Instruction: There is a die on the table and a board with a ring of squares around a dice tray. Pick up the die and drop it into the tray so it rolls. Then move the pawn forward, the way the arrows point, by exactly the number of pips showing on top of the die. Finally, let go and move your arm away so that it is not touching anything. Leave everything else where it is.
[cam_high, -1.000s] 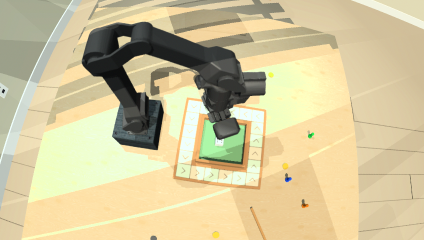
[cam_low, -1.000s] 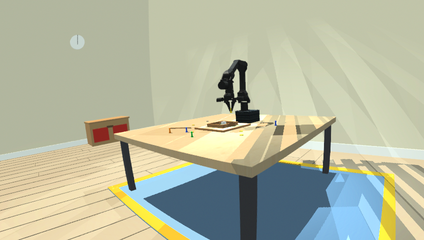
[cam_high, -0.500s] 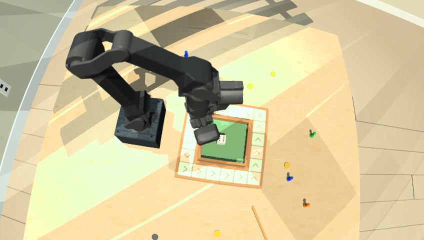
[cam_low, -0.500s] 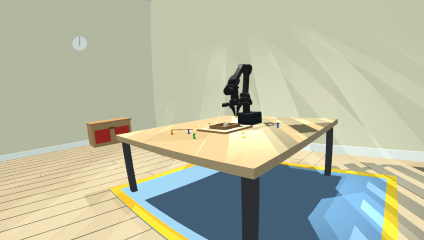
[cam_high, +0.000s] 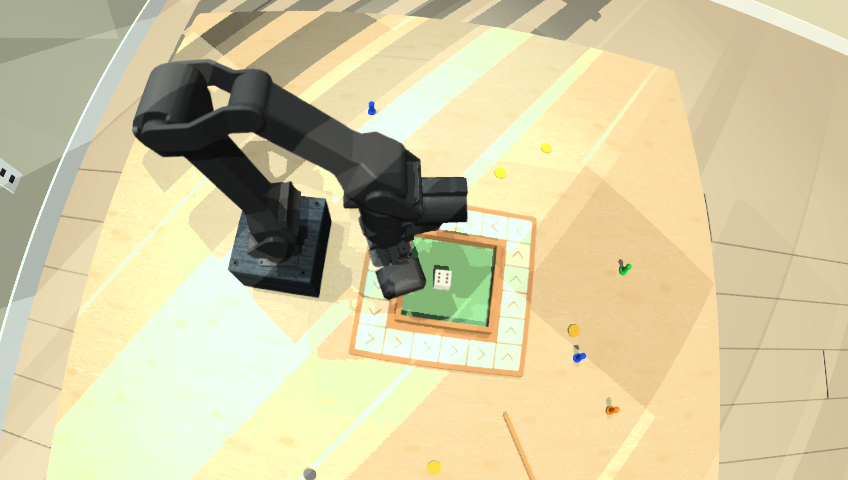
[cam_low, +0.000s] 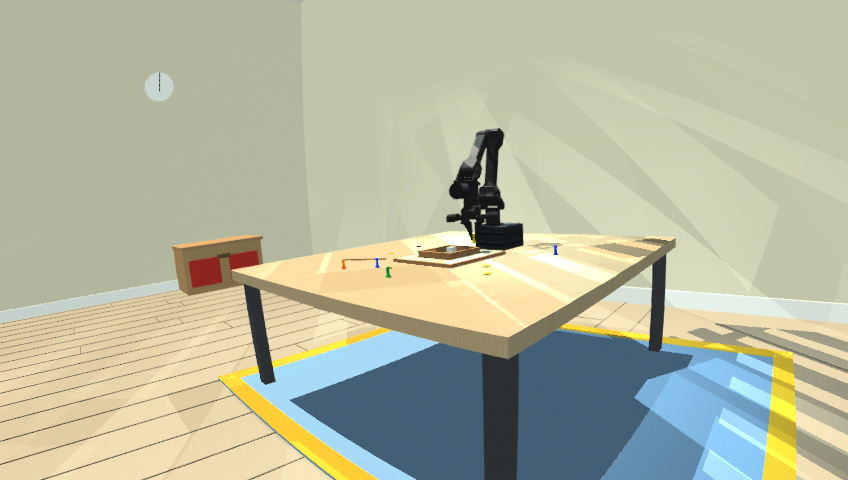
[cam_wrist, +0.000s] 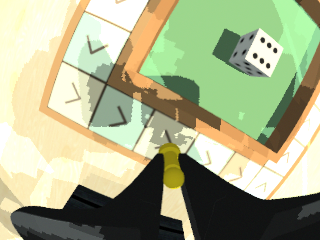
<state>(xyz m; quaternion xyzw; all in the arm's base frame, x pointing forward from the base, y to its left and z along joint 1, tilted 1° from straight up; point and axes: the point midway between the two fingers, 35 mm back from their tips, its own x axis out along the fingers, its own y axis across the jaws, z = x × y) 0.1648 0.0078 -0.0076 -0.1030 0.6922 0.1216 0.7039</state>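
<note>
The white die is 90 mm ahead of my gripper tip, 40 mm to the right of it and 20 mm below it. Also, from my gripper tip: green dice tray (100 mm ahead, 40 mm to the right, 40 mm below); thin wooden stick (350 mm to the right, 220 mm ahead, 50 mm below); yellow pawn (10 mm above).
</note>
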